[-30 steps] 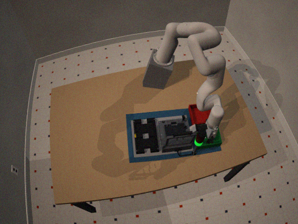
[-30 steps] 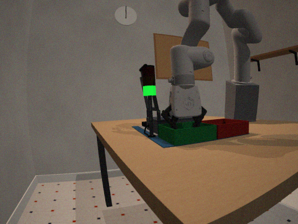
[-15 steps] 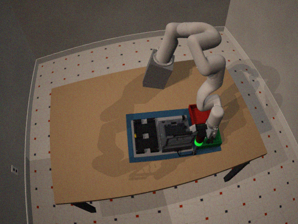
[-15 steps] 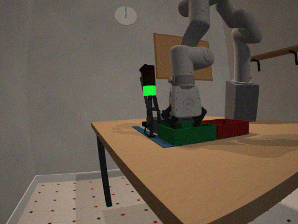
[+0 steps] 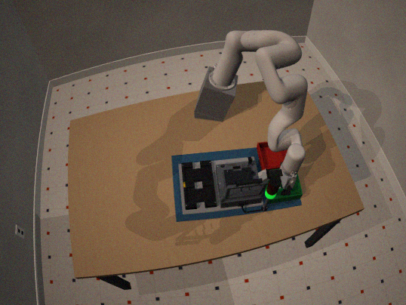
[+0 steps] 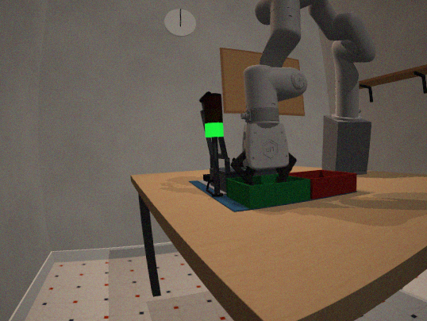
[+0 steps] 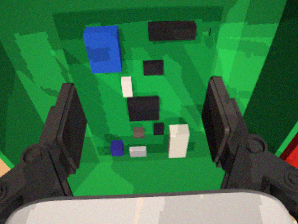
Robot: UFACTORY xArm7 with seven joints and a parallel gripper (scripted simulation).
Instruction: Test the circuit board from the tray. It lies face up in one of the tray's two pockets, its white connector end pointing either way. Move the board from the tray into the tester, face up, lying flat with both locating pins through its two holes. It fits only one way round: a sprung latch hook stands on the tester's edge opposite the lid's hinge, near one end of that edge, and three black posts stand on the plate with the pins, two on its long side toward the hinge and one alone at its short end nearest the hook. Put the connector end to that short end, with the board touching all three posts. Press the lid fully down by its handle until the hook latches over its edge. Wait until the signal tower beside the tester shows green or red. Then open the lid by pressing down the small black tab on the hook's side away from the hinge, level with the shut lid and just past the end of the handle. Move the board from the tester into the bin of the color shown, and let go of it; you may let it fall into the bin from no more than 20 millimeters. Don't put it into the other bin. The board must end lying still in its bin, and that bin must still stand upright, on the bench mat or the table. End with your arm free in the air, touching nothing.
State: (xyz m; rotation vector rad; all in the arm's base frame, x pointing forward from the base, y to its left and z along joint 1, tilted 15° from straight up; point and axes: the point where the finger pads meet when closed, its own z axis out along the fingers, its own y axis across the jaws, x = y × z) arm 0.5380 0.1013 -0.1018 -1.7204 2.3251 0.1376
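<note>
Now: the green bin 10 mm below my hand. The rest, counted from my hand: red bin: 140 mm behind, 40 mm to the left, 10 mm below; latch hook: 140 mm behind, 110 mm to the right, 70 mm above; green circuit board: 10 mm below.
</note>
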